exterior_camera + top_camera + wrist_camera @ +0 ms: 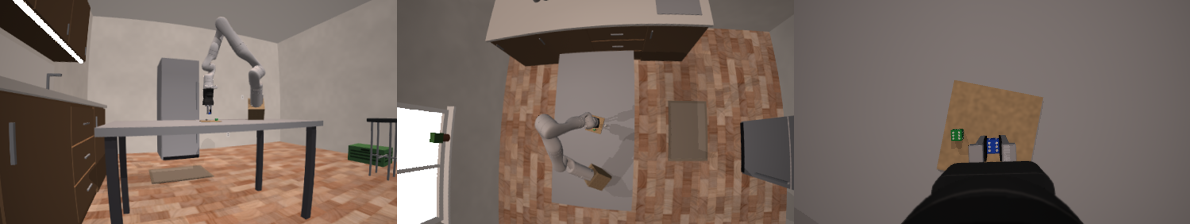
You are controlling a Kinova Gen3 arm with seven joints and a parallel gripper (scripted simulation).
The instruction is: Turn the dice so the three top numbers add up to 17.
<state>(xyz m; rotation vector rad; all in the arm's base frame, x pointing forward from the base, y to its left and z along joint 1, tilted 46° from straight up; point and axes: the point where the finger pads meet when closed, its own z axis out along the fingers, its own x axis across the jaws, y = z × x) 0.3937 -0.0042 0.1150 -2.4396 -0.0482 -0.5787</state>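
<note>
My gripper is now 1 cm past the tan mat, 1 cm to the right of it and 7 cm above it. Round my hand: white die 9 cm to the right, 6 cm below; blue die 1 cm below; green die 5 cm behind, 6 cm below.
</note>
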